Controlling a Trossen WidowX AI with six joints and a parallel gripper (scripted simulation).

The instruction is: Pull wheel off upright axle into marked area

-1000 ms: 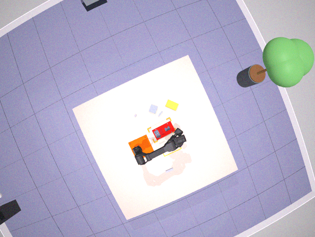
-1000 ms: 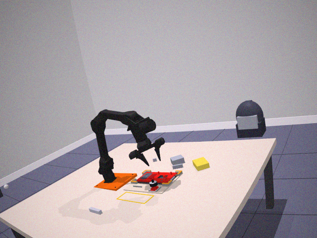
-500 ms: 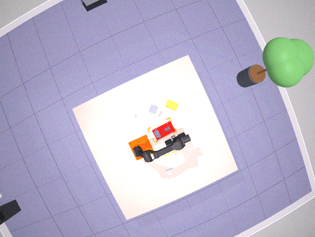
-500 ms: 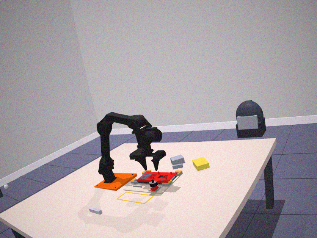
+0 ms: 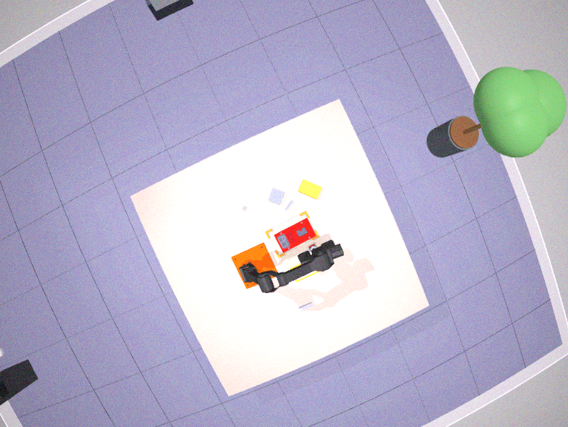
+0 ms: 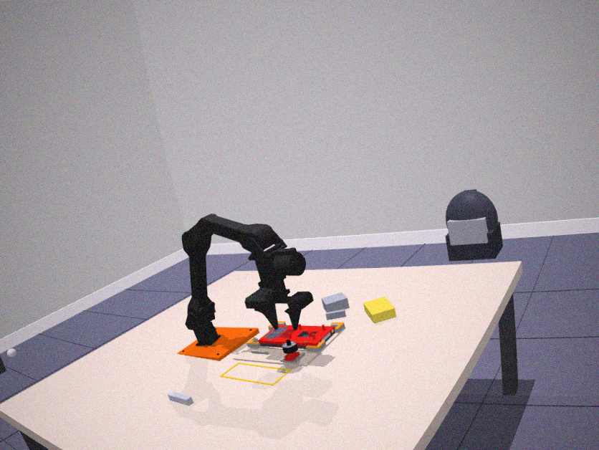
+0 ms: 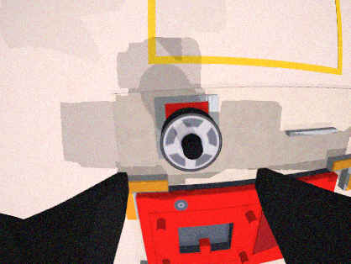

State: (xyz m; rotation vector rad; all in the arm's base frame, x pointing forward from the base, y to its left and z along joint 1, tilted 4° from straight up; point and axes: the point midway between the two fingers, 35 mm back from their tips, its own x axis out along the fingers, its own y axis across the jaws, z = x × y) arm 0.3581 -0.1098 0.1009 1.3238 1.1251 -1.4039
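Now: gripper tip 5 cm above the wheel. From my gripper tip the other things lie so: yellow block (27 cm to the left, 17 cm ahead, 8 cm below).
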